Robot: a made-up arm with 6 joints. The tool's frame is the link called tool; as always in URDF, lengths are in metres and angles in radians. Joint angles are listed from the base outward. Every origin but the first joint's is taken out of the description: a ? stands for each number. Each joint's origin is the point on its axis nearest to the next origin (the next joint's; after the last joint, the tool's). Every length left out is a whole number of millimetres.
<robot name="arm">
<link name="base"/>
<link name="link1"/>
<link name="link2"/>
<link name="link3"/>
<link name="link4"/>
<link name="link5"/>
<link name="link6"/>
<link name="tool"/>
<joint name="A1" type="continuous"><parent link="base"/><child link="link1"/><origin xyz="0 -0.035 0.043" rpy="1.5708 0 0"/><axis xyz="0 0 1"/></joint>
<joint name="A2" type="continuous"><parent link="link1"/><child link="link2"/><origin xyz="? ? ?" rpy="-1.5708 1.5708 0"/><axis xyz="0 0 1"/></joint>
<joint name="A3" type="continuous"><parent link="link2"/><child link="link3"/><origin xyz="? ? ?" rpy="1.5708 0 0"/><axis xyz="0 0 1"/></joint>
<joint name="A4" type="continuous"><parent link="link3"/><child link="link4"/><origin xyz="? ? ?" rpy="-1.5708 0 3.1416"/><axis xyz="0 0 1"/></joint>
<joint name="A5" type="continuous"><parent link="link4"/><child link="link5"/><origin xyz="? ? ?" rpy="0 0 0"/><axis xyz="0 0 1"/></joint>
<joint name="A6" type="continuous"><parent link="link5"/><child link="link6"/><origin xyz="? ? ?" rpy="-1.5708 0 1.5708"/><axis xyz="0 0 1"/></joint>
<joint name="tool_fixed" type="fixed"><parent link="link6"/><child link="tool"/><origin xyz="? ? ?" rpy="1.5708 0 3.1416"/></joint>
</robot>
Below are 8 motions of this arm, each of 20 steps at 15 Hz.
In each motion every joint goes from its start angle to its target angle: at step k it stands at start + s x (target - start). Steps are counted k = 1, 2, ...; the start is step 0. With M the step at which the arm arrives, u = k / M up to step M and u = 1 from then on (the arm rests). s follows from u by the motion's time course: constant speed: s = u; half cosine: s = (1 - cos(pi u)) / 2; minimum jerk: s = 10 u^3 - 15 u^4 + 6 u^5.
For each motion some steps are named. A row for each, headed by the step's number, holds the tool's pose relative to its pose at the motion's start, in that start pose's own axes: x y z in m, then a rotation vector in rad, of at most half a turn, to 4 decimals.
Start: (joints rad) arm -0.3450 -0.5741 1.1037 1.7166 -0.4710 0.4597
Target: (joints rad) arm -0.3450 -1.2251 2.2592 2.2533 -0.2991 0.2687
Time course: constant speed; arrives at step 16
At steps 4, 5, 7, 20:
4: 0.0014 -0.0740 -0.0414 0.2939 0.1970 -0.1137
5: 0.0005 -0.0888 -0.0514 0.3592 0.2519 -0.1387
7: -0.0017 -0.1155 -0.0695 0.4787 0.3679 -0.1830
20: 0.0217 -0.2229 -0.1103 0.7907 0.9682 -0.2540

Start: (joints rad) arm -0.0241 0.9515 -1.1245 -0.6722 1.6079 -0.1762
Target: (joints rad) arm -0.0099 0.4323 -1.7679 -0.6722 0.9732 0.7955
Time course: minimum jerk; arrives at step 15
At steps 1, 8, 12, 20:
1: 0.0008 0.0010 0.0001 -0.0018 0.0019 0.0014
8: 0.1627 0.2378 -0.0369 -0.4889 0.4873 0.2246
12: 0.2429 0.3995 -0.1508 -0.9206 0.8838 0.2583
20: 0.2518 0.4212 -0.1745 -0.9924 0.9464 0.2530

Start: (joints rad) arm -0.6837 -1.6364 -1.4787 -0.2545 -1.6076 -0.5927
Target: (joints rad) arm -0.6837 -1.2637 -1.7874 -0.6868 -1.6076 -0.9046
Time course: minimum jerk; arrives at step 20
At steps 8, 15, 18, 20:
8: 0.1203 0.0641 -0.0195 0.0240 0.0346 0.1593
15: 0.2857 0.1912 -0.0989 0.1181 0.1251 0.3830
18: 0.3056 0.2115 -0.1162 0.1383 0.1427 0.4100
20: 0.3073 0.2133 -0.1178 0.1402 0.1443 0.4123

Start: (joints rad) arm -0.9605 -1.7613 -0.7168 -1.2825 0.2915 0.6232
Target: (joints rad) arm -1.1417 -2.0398 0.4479 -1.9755 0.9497 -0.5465
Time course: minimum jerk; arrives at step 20
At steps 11, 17, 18, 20:
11: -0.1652 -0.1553 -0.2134 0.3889 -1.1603 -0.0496
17: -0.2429 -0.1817 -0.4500 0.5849 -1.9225 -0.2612
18: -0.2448 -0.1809 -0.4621 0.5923 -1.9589 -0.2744
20: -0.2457 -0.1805 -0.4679 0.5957 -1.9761 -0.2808

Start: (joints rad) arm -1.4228 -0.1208 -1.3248 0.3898 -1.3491 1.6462
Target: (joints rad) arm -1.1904 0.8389 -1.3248 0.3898 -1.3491 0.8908
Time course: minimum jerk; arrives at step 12
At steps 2, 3, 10, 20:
2: -0.0282 0.0106 -0.0074 0.0014 -0.0476 -0.0282
3: -0.0815 0.0336 -0.0233 0.0021 -0.1382 -0.0827
10: -0.5437 0.6090 -0.3527 -0.2583 -1.1648 -0.8240
20: -0.5495 0.6418 -0.3681 -0.2815 -1.2002 -0.8554

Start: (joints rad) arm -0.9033 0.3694 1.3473 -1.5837 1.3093 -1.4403
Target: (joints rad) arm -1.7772 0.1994 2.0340 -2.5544 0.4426 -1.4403
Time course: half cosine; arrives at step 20
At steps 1, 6, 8, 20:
1: -0.0014 -0.0056 -0.0043 0.0069 -0.0016 -0.0051
6: -0.0464 -0.1706 -0.1265 0.2261 -0.0989 -0.1498
8: -0.0678 -0.2687 -0.1896 0.3698 -0.2113 -0.2174
20: 0.0406 -0.6028 -0.1110 0.8696 -0.9261 0.0338

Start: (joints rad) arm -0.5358 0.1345 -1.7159 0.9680 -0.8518 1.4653
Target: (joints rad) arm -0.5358 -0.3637 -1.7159 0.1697 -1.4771 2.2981
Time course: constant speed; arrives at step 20
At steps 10, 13, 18, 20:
10: 0.2262 0.1751 0.2663 -0.7581 0.6416 -0.0170
13: 0.3042 0.2506 0.3057 -0.9949 0.8104 -0.0481
18: 0.4295 0.3883 0.3275 -1.4049 1.0408 -0.1271
20: 0.4751 0.4455 0.3215 -1.5744 1.1089 -0.1683

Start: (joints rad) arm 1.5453 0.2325 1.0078 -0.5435 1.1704 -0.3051
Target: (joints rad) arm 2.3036 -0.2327 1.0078 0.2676 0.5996 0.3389
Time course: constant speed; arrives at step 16
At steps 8, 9, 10, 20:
8: -0.2283 -0.0802 0.0573 0.2245 -0.0129 0.0458
9: -0.2548 -0.0943 0.0553 0.2587 -0.0090 0.0574
10: -0.2804 -0.1089 0.0515 0.2938 -0.0037 0.0705
20: -0.4112 -0.2011 -0.0078 0.5181 0.0568 0.1890

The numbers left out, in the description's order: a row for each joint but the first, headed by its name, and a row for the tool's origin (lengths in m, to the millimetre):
A2: 0.086 0.347 0
A3: 0.115 -0.372 0
A4: 0.118 0.296 0
A5: 0.009 0.05 0
A6: 0.477 -0.028 0
tool: -0.112 0.081 0

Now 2 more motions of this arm.
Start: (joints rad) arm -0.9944 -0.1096 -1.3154 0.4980 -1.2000 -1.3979
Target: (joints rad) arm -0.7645 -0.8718 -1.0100 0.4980 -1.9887 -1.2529
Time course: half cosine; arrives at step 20
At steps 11, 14, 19, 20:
11: -0.3303 -0.2071 -0.1272 0.2679 0.1309 -0.3793
14: -0.4731 -0.2464 -0.1372 0.3548 0.1132 -0.5187
19: -0.6038 -0.2641 -0.1314 0.4251 0.0664 -0.6389
20: -0.6077 -0.2643 -0.1310 0.4271 0.0645 -0.6424

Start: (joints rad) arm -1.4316 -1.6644 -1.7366 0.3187 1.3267 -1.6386
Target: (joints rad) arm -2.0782 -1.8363 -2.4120 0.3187 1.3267 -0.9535
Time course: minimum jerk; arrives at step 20
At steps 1, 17, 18, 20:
1: 0.0001 0.0000 0.0006 0.0000 -0.0007 0.0001
17: -0.1705 0.0284 0.4193 -0.0476 -0.6210 0.0951
18: -0.1767 0.0288 0.4234 -0.0491 -0.6324 0.0972
20: -0.1796 0.0289 0.4253 -0.0497 -0.6377 0.0982

